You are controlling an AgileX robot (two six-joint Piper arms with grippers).
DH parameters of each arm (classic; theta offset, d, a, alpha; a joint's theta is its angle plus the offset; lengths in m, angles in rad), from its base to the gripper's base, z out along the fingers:
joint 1: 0 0.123 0 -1.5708
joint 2: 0.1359 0 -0.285 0
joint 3: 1.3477 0 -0.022 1.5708
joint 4: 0 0.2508 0 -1.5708
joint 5: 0 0 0.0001 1.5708
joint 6: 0 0.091 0 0
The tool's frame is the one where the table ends.
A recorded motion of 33 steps. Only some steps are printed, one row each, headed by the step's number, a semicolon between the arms.
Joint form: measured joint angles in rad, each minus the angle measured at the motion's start. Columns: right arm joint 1, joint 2, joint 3, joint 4, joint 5, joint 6; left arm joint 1, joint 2, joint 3, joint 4, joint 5, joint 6.
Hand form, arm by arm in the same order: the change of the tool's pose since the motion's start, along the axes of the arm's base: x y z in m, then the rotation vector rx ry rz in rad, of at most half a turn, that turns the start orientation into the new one. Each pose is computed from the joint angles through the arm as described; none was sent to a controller.
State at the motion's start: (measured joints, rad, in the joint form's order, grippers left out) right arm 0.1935 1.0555 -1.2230 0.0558 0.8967 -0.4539; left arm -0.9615 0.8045 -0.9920 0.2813 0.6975 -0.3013
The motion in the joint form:
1: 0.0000 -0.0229 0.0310 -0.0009 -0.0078 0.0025; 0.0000 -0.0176 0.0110 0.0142 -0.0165 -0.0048
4: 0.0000 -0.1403 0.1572 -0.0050 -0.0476 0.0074; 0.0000 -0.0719 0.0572 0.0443 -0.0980 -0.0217
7: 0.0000 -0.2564 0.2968 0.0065 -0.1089 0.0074; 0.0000 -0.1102 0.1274 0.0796 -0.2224 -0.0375
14: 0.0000 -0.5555 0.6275 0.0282 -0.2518 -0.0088; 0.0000 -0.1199 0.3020 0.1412 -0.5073 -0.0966
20: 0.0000 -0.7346 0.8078 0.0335 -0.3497 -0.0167; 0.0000 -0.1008 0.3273 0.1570 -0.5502 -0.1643
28: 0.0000 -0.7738 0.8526 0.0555 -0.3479 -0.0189; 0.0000 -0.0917 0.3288 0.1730 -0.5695 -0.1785
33: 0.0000 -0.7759 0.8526 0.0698 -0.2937 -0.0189; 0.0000 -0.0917 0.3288 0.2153 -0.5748 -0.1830
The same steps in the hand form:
1: -0.0053 -0.0011 -0.0044 0.0011 0.0006 -0.0021; -0.0018 0.0034 0.0007 -0.0130 -0.0220 0.0012
4: -0.0322 -0.0068 -0.0191 0.0076 -0.0294 -0.0080; -0.0078 0.0115 0.0007 -0.0745 -0.0892 -0.0086
7: -0.0558 -0.0109 -0.0399 0.0267 -0.0640 -0.0090; -0.0110 0.0131 -0.0059 -0.1303 -0.1635 -0.0361
14: -0.1078 -0.0205 -0.0988 0.0578 -0.1717 -0.0065; -0.0109 -0.0003 -0.0381 -0.2109 -0.2367 -0.1232
20: -0.1301 -0.0252 -0.1346 0.0758 -0.2668 -0.0095; -0.0087 -0.0059 -0.0458 -0.2426 -0.1959 -0.1264
28: -0.1349 -0.0251 -0.1466 0.0941 -0.2556 -0.0074; -0.0078 -0.0082 -0.0461 -0.2479 -0.2016 -0.1331
33: -0.1373 -0.0244 -0.1509 0.0976 -0.2020 -0.0015; -0.0076 -0.0081 -0.0454 -0.2283 -0.2340 -0.1396

